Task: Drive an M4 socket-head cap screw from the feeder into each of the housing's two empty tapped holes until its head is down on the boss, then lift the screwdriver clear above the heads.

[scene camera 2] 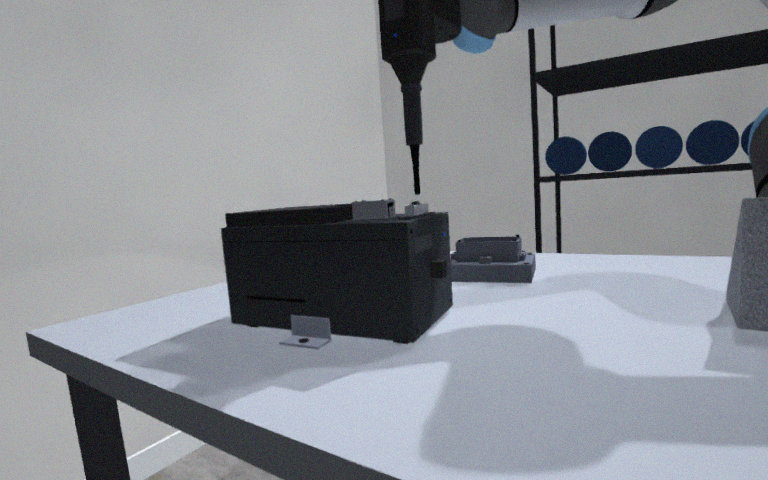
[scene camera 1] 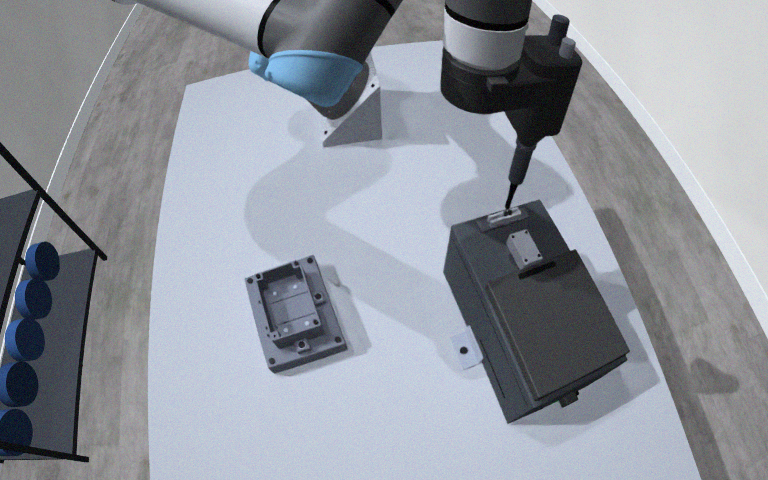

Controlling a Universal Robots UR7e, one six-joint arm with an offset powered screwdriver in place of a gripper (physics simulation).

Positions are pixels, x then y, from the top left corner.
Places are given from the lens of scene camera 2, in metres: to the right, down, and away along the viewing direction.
dark screw feeder (scene camera 2: 381, 289): 0.00, 0.06, 0.49
base plate (scene camera 2: 501, 272): 0.22, 0.06, 0.78
The marked spots on the dark screw feeder and the base plate are 0.36 m apart.
